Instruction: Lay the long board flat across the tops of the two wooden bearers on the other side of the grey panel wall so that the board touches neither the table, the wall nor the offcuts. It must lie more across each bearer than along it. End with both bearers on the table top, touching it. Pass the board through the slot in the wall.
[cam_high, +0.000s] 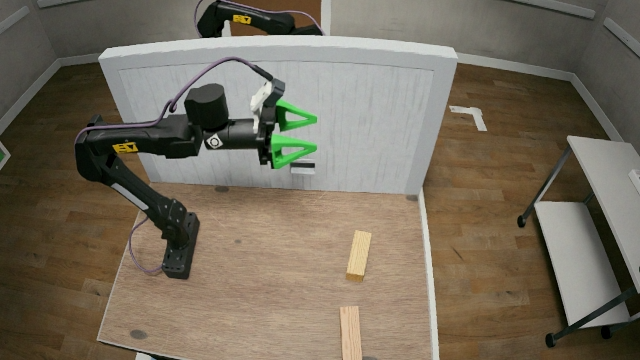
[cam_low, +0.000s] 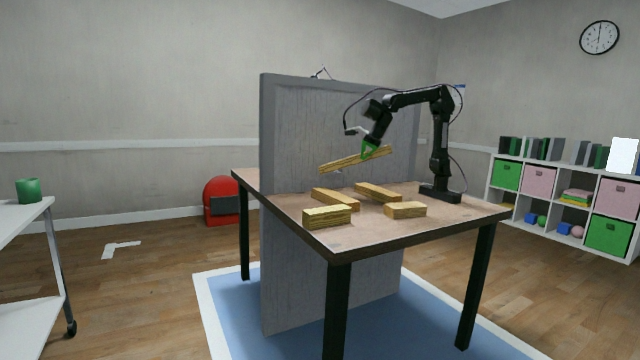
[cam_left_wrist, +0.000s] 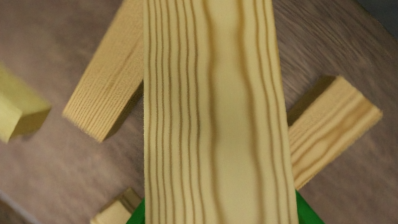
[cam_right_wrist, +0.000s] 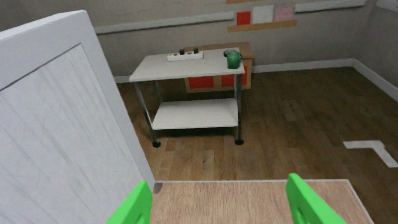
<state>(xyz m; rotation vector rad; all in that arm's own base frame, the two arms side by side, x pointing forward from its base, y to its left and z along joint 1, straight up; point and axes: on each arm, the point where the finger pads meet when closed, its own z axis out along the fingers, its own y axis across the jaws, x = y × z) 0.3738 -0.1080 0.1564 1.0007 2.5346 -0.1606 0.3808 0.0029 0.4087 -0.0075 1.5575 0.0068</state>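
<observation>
Now: left hand 20 mm short of the long board, 30 mm to the left of it and 10 mm above it.
</observation>
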